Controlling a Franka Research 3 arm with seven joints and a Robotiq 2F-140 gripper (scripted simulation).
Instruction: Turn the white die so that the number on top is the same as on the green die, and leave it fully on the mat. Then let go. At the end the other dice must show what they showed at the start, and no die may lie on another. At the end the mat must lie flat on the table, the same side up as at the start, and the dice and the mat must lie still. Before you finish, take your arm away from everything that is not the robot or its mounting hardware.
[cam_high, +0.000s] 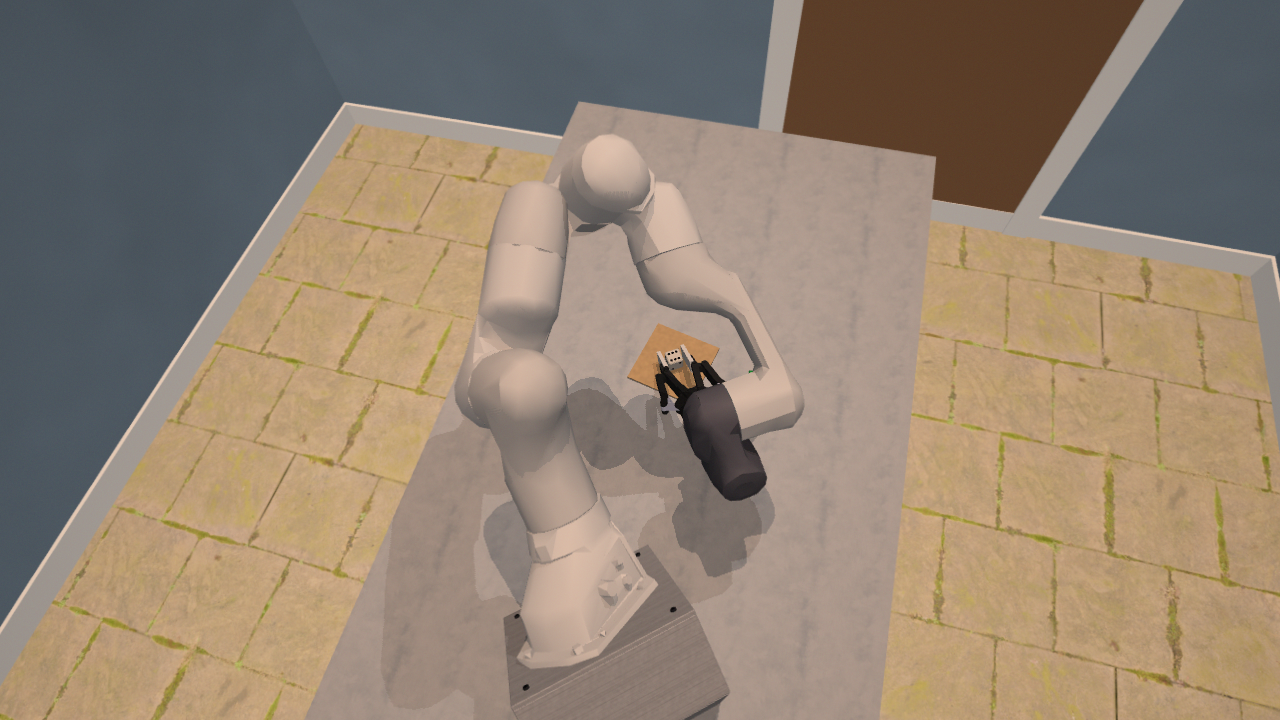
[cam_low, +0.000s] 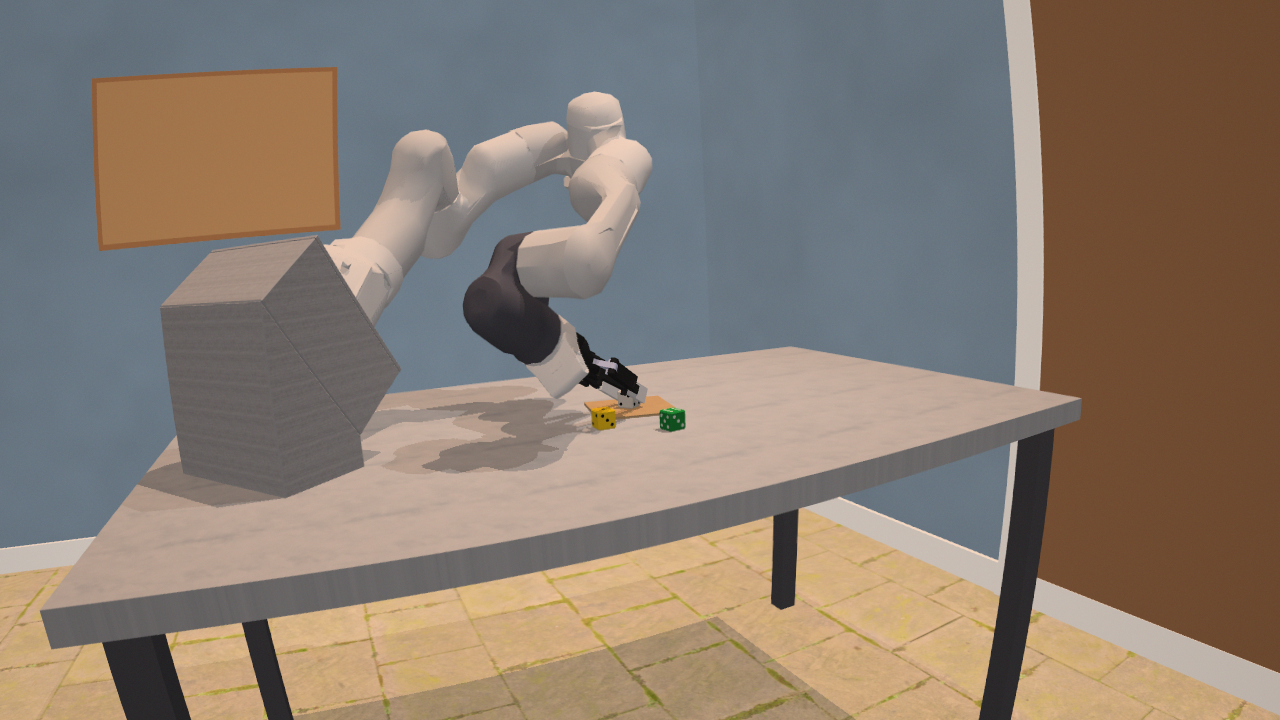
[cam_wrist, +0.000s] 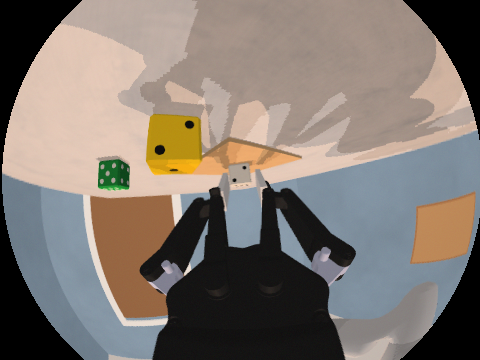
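Right now my hand is 10 mm short of the white die, 10 mm to the right of it and 20 mm above it. Also, from my hand: mat: 10 mm ahead, 10 mm to the left, 40 mm below; yellow die: 60 mm behind, 100 mm to the right, 20 mm below; green die: 40 mm ahead, 160 mm to the right, 20 mm below.
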